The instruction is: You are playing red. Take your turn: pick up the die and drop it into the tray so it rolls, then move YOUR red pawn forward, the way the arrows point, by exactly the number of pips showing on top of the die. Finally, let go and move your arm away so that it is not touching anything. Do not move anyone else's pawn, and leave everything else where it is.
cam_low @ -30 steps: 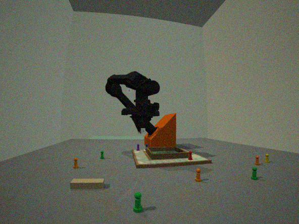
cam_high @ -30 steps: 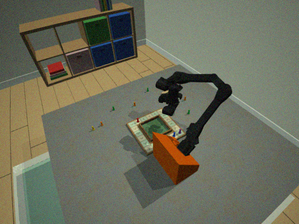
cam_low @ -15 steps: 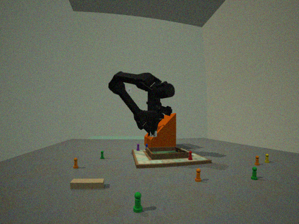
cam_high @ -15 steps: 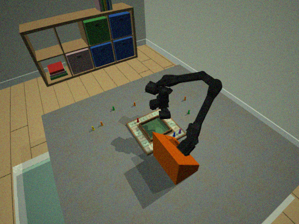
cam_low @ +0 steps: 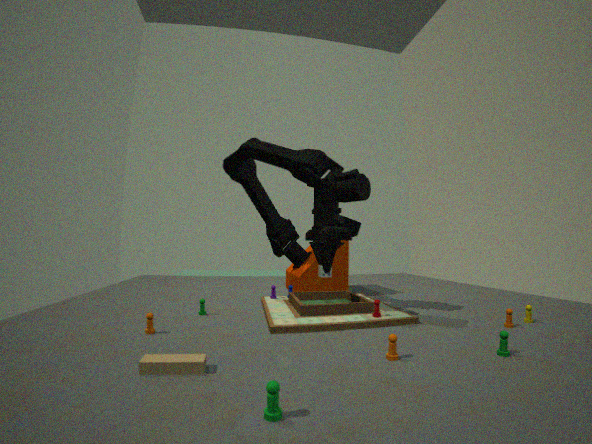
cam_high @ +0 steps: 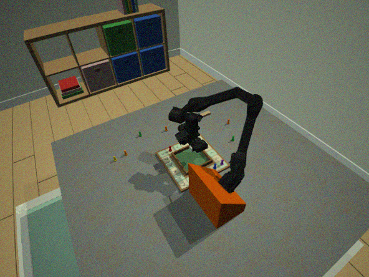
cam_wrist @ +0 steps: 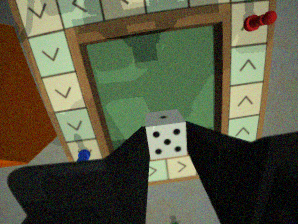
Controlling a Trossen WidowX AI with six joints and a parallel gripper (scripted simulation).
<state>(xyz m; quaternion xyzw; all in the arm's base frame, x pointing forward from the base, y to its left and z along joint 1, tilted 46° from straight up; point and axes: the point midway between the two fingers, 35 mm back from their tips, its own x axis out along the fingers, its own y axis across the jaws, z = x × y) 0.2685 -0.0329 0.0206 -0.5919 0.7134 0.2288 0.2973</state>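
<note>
The red pawn lies 120 mm ahead of my gripper tip, 60 mm to the left of it and 60 mm below it. The rest, counted from my gripper tip: blue pawn (120 mm behind, 50 mm to the right, 60 mm below); then green tray (80 mm below); then white die (right at my gripper tip).
</note>
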